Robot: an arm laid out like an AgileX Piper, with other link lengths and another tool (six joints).
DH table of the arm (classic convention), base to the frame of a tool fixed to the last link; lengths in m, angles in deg. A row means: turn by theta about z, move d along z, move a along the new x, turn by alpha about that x. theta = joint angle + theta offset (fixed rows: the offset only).
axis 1: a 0; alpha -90; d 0.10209; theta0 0
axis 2: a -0.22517; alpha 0; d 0; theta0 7.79
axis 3: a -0.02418; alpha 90; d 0; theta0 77.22
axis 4: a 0; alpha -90; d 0.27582; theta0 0
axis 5: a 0; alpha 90; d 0; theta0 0
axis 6: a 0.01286; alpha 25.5; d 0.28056; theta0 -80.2
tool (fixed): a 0; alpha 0; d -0.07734; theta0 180
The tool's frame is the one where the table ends.
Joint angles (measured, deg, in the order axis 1, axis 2, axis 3, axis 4, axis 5, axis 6), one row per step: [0.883, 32.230, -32.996, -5.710, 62.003, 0.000]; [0.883, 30.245, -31.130, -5.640, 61.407, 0.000]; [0.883, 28.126, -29.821, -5.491, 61.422, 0.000]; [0.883, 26.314, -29.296, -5.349, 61.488, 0.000]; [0.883, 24.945, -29.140, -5.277, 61.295, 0.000]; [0.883, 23.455, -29.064, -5.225, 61.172, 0.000]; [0.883, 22.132, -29.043, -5.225, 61.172, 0.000]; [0.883, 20.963, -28.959, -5.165, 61.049, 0.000]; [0.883, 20.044, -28.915, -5.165, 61.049, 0.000]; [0.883, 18.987, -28.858, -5.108, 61.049, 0.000]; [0.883, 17.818, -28.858, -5.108, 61.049, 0.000]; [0.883, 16.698, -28.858, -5.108, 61.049, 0.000]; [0.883, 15.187, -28.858, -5.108, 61.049, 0.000]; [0.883, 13.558, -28.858, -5.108, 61.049, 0.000]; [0.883, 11.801, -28.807, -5.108, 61.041, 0.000]
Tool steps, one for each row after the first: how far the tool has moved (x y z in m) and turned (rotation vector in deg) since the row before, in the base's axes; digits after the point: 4 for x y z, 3 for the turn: [-0.0026, 0.0003, -0.0044, 0.075, -0.711, 0.066]; [-0.0031, 0.0005, -0.0016, 0.161, -0.793, 0.015]; [-0.0014, 0.0005, 0.0022, 0.160, -1.219, 0.012]; [0.0003, 0.0003, 0.0036, 0.090, -1.404, 0.028]; [0.0001, 0.0002, 0.0044, 0.073, -1.536, 0.020]; [-0.0003, 0.0000, 0.0040, 0.020, -1.302, 0.000]; [0.0000, 0.0002, 0.0033, 0.075, -1.206, 0.024]; [-0.0003, 0.0000, 0.0026, 0.013, -0.875, 0.000]; [-0.0004, 0.0002, 0.0029, 0.071, -0.999, 0.014]; [-0.0005, 0.0000, 0.0037, 0.018, -1.169, 0.000]; [-0.0005, 0.0000, 0.0035, 0.017, -1.120, 0.000]; [-0.0008, 0.0000, 0.0047, 0.023, -1.511, 0.000]; [-0.0010, 0.0000, 0.0050, 0.025, -1.629, 0.000]; [-0.0012, 0.0000, 0.0051, 0.026, -1.714, 0.001]
